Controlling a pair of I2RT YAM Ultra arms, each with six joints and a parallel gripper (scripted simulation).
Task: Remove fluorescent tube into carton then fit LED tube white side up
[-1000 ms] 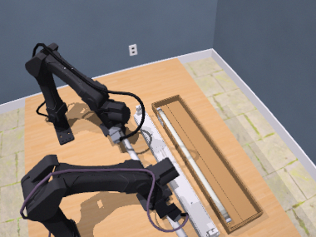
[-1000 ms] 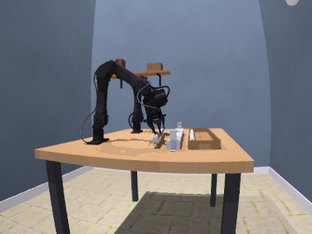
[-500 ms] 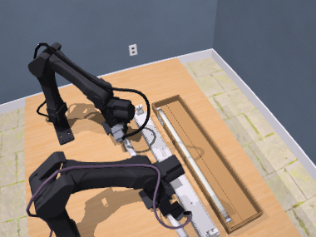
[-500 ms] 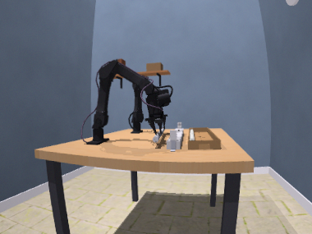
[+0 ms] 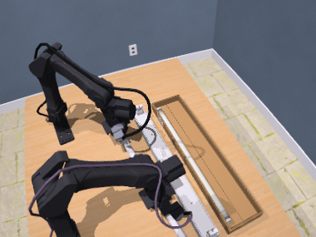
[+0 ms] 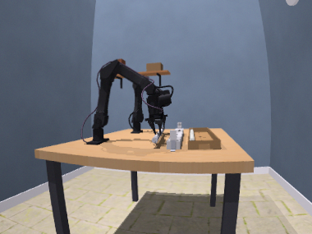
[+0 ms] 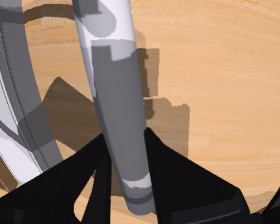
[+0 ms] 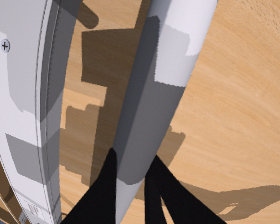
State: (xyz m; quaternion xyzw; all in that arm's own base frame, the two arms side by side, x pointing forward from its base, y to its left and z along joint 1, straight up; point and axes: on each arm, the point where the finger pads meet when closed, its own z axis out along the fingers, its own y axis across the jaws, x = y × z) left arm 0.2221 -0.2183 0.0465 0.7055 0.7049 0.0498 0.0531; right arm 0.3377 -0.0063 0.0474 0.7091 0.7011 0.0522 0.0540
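Now: right hand 2 cm past the LED tube, 12 cm to the right of it and 1 cm above it. Round my right hand: light fixture (8 cm ahead, 14 cm to the left, 1 cm above); then old fluorescent tube (16 cm ahead, 16 cm to the left, 3 cm below); then lampholder (12 cm ahead, 16 cm to the right, 2 cm above).
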